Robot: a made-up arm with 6 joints.
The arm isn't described. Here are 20 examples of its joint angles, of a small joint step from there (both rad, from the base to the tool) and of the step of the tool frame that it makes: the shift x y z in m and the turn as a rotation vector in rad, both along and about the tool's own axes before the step.
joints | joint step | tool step
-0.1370 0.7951 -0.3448 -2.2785 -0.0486 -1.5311 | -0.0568 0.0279 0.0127 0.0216 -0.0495 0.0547 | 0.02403 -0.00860 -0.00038 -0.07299 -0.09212 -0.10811
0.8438 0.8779 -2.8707 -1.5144 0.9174 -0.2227 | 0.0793 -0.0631 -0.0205 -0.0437 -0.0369 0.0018 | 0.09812 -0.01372 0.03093 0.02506 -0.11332 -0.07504
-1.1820 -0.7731 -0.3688 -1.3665 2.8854 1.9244 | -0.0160 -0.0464 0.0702 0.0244 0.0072 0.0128 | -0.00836 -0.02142 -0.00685 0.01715 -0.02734 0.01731
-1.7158 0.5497 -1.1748 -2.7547 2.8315 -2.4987 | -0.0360 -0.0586 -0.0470 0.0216 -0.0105 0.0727 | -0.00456 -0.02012 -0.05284 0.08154 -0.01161 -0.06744
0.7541 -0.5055 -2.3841 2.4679 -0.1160 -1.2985 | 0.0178 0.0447 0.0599 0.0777 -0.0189 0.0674 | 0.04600 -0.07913 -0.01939 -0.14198 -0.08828 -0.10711
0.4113 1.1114 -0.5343 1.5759 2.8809 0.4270 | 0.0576 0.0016 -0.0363 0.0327 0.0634 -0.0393 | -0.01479 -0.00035 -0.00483 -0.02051 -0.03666 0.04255
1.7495 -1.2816 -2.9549 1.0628 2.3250 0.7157 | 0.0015 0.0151 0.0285 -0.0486 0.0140 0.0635 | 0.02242 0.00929 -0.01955 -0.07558 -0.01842 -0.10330
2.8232 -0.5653 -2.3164 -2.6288 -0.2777 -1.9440 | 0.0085 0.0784 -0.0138 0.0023 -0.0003 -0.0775 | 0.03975 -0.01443 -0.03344 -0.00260 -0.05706 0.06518
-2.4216 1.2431 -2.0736 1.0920 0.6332 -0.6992 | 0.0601 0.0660 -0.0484 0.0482 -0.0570 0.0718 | -0.03614 -0.01076 -0.02608 -0.01877 -0.00570 -0.07417
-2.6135 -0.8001 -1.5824 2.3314 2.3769 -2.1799 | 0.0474 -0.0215 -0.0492 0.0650 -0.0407 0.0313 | 0.02312 0.01833 -0.03867 0.07189 -0.02852 0.03448
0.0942 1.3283 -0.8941 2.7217 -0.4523 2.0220 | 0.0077 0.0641 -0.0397 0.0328 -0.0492 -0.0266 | -0.01082 0.00893 -0.00539 0.01945 0.07278 -0.00089
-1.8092 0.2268 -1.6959 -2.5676 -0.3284 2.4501 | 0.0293 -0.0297 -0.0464 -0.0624 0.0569 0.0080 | 0.02235 0.04680 0.00115 0.10488 -0.07886 0.03555
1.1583 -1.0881 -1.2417 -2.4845 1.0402 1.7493 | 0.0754 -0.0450 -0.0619 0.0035 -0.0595 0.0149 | 0.03481 0.03385 -0.03480 -0.04329 0.00444 -0.12924
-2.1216 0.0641 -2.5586 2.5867 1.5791 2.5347 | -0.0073 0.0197 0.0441 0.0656 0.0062 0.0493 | -0.00193 0.00057 0.04283 -0.10118 0.01294 -0.04131
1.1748 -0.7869 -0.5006 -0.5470 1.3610 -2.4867 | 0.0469 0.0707 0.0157 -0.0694 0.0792 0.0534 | 0.01122 0.01417 -0.04610 0.11617 0.09648 0.00050
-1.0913 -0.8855 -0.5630 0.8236 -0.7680 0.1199 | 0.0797 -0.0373 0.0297 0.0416 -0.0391 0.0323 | -0.00640 -0.01331 0.01880 -0.04441 0.02192 -0.08587
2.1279 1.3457 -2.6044 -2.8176 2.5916 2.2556 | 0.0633 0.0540 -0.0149 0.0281 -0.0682 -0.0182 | 0.02311 0.03354 0.03888 -0.06256 0.11251 0.02580
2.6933 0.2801 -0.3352 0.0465 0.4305 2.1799 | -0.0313 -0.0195 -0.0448 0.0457 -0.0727 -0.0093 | -0.02578 0.00506 0.04921 -0.07145 0.13036 -0.03700
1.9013 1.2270 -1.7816 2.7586 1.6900 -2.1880 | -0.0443 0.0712 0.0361 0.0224 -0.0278 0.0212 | 0.05539 -0.02722 0.07800 -0.09296 -0.12172 0.00160
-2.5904 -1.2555 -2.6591 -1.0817 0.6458 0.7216 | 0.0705 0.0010 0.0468 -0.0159 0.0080 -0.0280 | -0.00897 -0.05041 -0.04036 -0.06959 0.01770 0.04099
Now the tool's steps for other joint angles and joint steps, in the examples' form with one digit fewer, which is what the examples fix.
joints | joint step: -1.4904 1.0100 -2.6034 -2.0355 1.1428 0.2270 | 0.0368 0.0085 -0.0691 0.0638 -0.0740 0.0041
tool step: 0.0533 0.0013 0.0044 0.0430 0.0087 -0.1218
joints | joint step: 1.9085 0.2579 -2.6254 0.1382 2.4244 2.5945 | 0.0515 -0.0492 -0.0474 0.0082 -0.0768 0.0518
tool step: 0.0532 -0.0131 0.0242 -0.0803 0.1395 0.0487
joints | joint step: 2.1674 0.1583 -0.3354 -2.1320 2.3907 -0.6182 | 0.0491 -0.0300 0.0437 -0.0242 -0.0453 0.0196
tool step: 0.0093 -0.0139 0.0176 -0.0428 -0.0795 -0.0544
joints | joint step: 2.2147 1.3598 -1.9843 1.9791 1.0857 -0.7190 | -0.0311 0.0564 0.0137 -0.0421 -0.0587 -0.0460
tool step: 0.0708 -0.0234 0.0149 -0.0007 -0.1098 0.0038
